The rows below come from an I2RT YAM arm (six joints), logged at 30 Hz.
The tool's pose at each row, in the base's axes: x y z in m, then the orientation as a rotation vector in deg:
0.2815, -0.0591, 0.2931, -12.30, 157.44, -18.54
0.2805, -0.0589, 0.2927, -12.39, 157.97, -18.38
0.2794, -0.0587, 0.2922, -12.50, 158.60, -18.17
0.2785, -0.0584, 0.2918, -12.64, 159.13, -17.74
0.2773, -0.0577, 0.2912, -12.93, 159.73, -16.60
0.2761, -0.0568, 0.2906, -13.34, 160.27, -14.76
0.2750, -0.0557, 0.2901, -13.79, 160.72, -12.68
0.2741, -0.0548, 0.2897, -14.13, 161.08, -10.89
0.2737, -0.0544, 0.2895, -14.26, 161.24, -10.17
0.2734, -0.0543, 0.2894, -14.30, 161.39, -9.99
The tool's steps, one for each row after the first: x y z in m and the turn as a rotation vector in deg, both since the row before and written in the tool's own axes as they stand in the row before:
0.0010, 0.0004, 0.0000, -0.20, 0.50, -0.06
0.0011, 0.0004, 0.0000, -0.25, 0.59, -0.08
0.0009, 0.0005, 0.0000, -0.39, 0.45, -0.06
0.0012, 0.0010, 0.0000, -0.90, 0.42, -0.08
0.0011, 0.0012, 0.0000, -1.37, 0.27, -0.07
0.0010, 0.0013, -0.0001, -1.53, 0.17, -0.07
0.0008, 0.0011, 0.0000, -1.30, 0.14, -0.03
0.0004, 0.0005, 0.0000, -0.52, 0.08, -0.01
0.0003, 0.0002, 0.0000, -0.15, 0.13, -0.01

